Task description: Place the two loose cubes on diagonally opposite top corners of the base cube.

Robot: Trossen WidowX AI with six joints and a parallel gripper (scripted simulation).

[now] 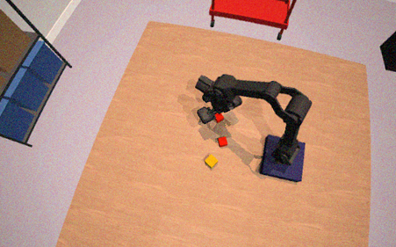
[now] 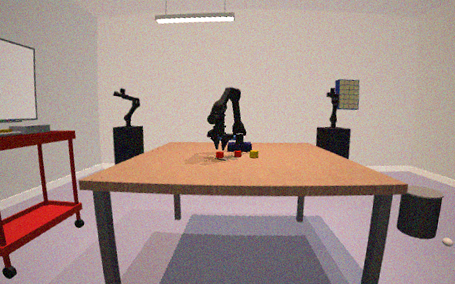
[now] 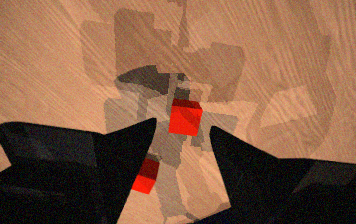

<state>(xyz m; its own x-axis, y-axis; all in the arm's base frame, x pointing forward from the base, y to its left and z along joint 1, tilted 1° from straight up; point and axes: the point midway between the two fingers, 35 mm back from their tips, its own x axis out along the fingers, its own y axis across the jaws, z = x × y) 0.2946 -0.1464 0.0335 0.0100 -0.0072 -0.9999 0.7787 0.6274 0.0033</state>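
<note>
Right now my gripper tip is 210 mm to the right of the yellow base cube and 30 mm above it.
</note>
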